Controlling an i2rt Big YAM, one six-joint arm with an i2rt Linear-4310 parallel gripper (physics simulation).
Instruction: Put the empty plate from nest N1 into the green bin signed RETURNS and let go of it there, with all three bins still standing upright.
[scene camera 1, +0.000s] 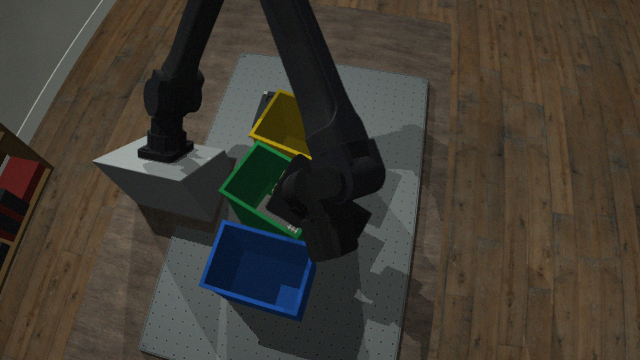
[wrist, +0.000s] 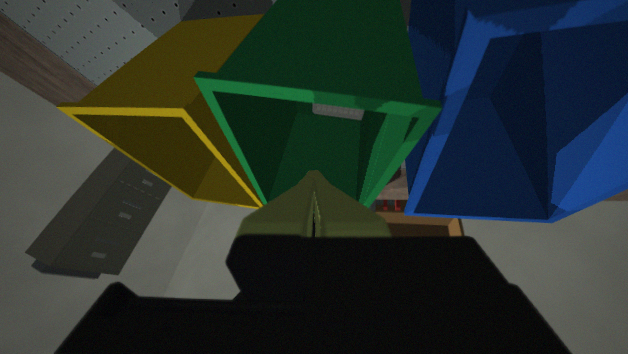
I see my gripper (scene camera 1: 288, 194), a yellow bin (scene camera 1: 280, 126) and a blue bin (scene camera 1: 269, 272).
The yellow bin shows as well in the wrist view (wrist: 151, 109). The blue bin is seen too in the wrist view (wrist: 525, 134). My gripper is seen too in the wrist view (wrist: 314, 177).
